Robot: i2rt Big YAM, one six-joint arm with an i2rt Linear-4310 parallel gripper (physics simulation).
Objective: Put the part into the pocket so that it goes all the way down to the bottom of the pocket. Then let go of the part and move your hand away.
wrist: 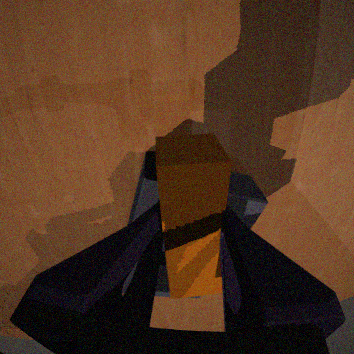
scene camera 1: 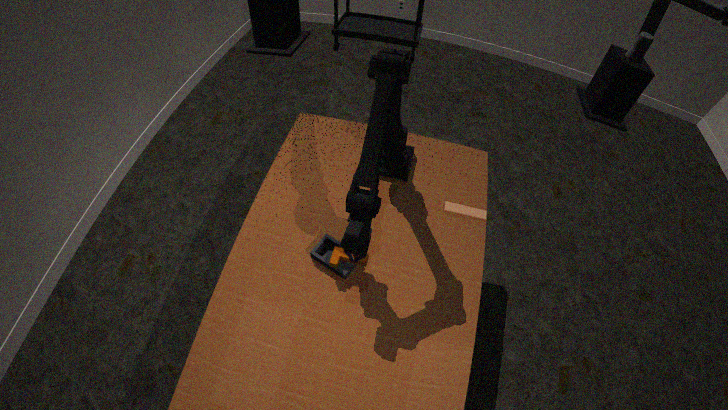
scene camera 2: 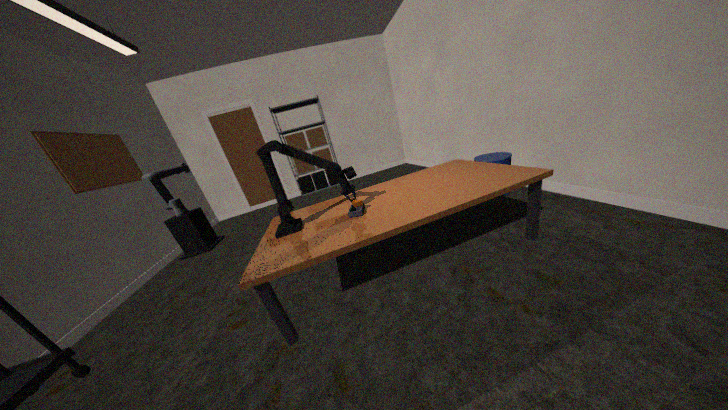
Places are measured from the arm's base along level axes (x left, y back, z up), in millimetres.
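Pixels of known places: gripper, fingertip midpoint: point(wrist: 191, 211) point(scene camera 1: 355, 258) point(scene camera 2: 354, 201); arm's base, origin of the base link: point(scene camera 1: 391, 158) point(scene camera 2: 289, 225).
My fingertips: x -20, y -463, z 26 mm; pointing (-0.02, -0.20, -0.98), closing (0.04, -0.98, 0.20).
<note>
For each thing: its top centre in the pictures, then the offset to it from my fingertips. Level surfaces: height alone.
- orange block, middle of its top: point(wrist: 219, 248) point(scene camera 1: 349, 258) point(scene camera 2: 355, 199) dx -16, dy -14, dz +16 mm
- dark grey open-topped box, middle of its top: point(wrist: 180, 257) point(scene camera 1: 335, 253) point(scene camera 2: 356, 207) dx -68, dy +5, dz -18 mm
- wooden table, its level: dz -55 mm
The part is an orange block point(scene camera 1: 338, 255) point(scene camera 2: 358, 203) point(wrist: 195, 195). The pocket is in a dark grey open-topped box point(scene camera 1: 329, 268) point(scene camera 2: 356, 213) point(wrist: 141, 200) on the table. My gripper point(scene camera 1: 351, 256) point(scene camera 2: 353, 197) point(wrist: 191, 211) is shut on the orange block and holds it over the box. In scene camera 1 the block covers the middle of the box opening, and bare pocket floor shows on either side of it. In the wrist view the block and fingers hide much of the box. How high the block's underside is above the pocket floor is hidden.
The wooden table point(scene camera 1: 264, 325) point(scene camera 2: 433, 198) carries the arm's base point(scene camera 2: 288, 227) and a pale flat strip point(scene camera 1: 465, 209) near one edge. Arm shadows fall across the table beside the box. A shelf rack and a blue drum point(scene camera 2: 493, 158) stand beyond the table.
</note>
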